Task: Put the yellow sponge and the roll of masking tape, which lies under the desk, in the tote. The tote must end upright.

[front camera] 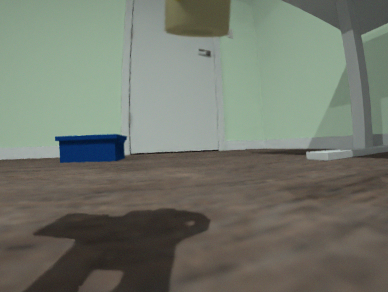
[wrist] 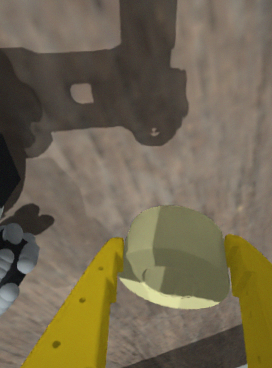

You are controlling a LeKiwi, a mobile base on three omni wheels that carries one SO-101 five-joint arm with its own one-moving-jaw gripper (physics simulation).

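Places are measured from the arm's base along level axes (x back, y right, z up), in millimetres.
Pixels of known places: hand, its tool point: (wrist: 123,250).
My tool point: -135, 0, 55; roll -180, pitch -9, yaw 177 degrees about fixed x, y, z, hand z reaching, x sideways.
For each thing: its top centre in the pictures, then the offset to it from my tool point, as dx, dy, dz. "spot": a spot on its surface instead. Level surfaces: height alone.
- masking tape, centre of its top: (wrist: 193,312) -20, +12, +20
- blue tote, centre of its top: (front camera: 93,136) -789, -459, -25
- desk's grey leg, a spot on its surface: (front camera: 356,90) spot: -502, +707, +118
- brown floor, height of its surface: dz -145
The roll of masking tape (front camera: 197,19) (wrist: 175,240) is pale yellow. In the wrist view it is pressed between the two yellow jaws of my gripper (wrist: 175,250), which is shut on it. In the front view the roll hangs at the top centre, high above the floor. The blue tote (front camera: 92,150) stands upright on the floor at the left, some way off, near the wall and door. The inside of the tote is hidden. The yellow sponge does not show in either view.
The desk's grey leg (front camera: 356,90) and its white foot (front camera: 327,155) stand at the right, with part of the desk top above. A white door (front camera: 172,95) is in the green wall behind. The arm's shadow lies on the brown floor (front camera: 280,225). One wheel (wrist: 17,255) shows at the left of the wrist view.
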